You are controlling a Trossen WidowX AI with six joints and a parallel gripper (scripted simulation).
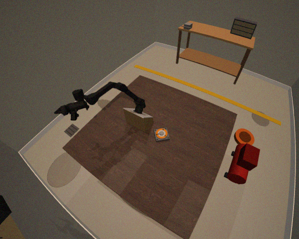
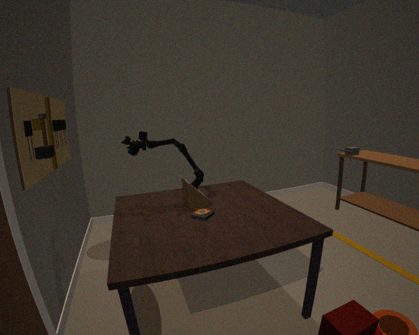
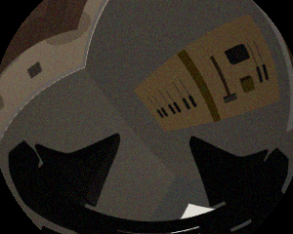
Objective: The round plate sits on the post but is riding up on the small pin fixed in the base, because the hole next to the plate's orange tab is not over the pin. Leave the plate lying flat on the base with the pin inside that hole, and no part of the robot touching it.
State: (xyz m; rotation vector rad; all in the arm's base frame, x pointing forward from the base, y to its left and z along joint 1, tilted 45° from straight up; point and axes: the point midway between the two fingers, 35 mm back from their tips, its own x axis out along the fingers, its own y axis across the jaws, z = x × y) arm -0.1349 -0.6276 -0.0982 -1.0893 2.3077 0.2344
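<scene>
The round plate lies 460 mm ahead of my gripper tip, 550 mm to the left of it and 460 mm below it.
</scene>
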